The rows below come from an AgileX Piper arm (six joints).
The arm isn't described. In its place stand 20 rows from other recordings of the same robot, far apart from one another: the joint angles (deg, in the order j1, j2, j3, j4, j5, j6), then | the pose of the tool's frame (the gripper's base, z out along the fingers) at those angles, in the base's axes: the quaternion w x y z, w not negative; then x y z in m.
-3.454, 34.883, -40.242, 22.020, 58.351, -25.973 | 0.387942, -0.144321, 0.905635, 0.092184, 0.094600, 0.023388, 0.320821
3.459, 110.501, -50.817, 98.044, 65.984, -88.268 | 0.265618, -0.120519, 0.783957, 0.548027, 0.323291, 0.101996, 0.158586
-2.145, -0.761, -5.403, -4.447, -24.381, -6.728 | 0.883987, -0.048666, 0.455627, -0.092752, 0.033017, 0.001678, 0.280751
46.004, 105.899, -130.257, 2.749, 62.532, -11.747 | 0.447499, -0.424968, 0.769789, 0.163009, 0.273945, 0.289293, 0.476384
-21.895, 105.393, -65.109, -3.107, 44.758, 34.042 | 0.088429, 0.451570, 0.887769, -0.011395, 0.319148, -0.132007, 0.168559
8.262, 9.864, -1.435, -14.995, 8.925, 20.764 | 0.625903, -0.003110, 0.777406, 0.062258, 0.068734, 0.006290, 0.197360
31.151, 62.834, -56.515, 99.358, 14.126, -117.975 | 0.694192, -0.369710, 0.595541, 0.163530, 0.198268, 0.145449, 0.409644
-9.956, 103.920, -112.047, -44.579, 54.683, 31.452 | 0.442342, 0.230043, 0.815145, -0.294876, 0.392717, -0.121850, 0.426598
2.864, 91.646, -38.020, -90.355, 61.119, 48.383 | 0.130207, -0.140777, 0.812170, -0.551006, 0.262015, -0.066672, 0.197872
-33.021, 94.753, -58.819, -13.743, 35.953, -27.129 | 0.127881, -0.030719, 0.975565, -0.176001, 0.265388, -0.187621, 0.208790
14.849, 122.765, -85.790, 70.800, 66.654, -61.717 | 0.147755, -0.292472, 0.804647, 0.495148, 0.391248, 0.185359, 0.183017
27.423, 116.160, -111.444, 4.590, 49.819, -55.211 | 0.344453, -0.608735, 0.713189, -0.046429, 0.413610, 0.220874, 0.313646
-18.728, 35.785, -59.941, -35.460, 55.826, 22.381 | 0.509435, 0.272151, 0.763793, -0.288149, 0.058220, -0.065857, 0.432153
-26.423, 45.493, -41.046, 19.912, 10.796, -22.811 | 0.629798, 0.133337, 0.752041, -0.141461, 0.154505, -0.070292, 0.360688
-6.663, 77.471, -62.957, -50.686, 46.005, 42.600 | 0.372678, 0.184584, 0.864935, -0.280940, 0.275060, -0.083126, 0.335916
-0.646, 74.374, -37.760, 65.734, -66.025, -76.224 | 0.559530, 0.187913, 0.641336, -0.490207, 0.234711, -0.078454, 0.302347
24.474, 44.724, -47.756, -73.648, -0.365, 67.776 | 0.745200, -0.173713, 0.631748, 0.124076, 0.147061, 0.067550, 0.418821
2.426, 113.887, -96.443, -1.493, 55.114, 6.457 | 0.194886, 0.029268, 0.980384, 0.003169, 0.433690, 0.016427, 0.248909
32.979, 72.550, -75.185, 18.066, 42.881, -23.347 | 0.440103, -0.367170, 0.798205, 0.185377, 0.217446, 0.163989, 0.409580
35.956, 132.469, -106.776, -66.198, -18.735, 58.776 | 0.565881, -0.364839, 0.688193, 0.270300, 0.426497, 0.342405, 0.217761
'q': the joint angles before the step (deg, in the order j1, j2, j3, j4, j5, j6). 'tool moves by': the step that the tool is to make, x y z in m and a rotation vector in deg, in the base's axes. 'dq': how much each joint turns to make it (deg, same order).
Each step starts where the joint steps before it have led.
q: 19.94 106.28 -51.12 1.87 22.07 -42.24
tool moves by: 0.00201 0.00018 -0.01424 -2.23 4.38 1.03
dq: 0.00 3.28 -1.61 -0.95 3.21 -0.26
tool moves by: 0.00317 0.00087 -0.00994 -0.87 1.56 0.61
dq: 0.00 2.33 -1.04 -0.37 0.48 -0.33
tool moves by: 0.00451 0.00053 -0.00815 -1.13 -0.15 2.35
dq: 0.00 1.95 -0.87 -1.51 -0.84 -1.15
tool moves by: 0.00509 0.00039 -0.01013 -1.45 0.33 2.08
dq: 0.00 2.42 -1.23 -2.06 -0.40 -0.40
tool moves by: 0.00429 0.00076 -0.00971 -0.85 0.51 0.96
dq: -0.01 2.26 -1.17 -1.15 -0.33 0.00
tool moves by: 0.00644 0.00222 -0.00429 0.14 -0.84 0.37
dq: 0.01 1.44 -1.37 -0.38 -0.91 -0.01
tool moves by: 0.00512 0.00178 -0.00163 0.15 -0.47 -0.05
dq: 0.00 0.89 -1.23 -0.10 -0.14 0.13
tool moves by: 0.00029 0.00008 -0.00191 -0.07 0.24 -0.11
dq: 0.00 0.38 -0.15 -0.01 0.02 0.11
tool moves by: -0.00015 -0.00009 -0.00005 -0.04 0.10 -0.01
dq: 0.00 0.00 0.00 0.01 0.10 -0.01
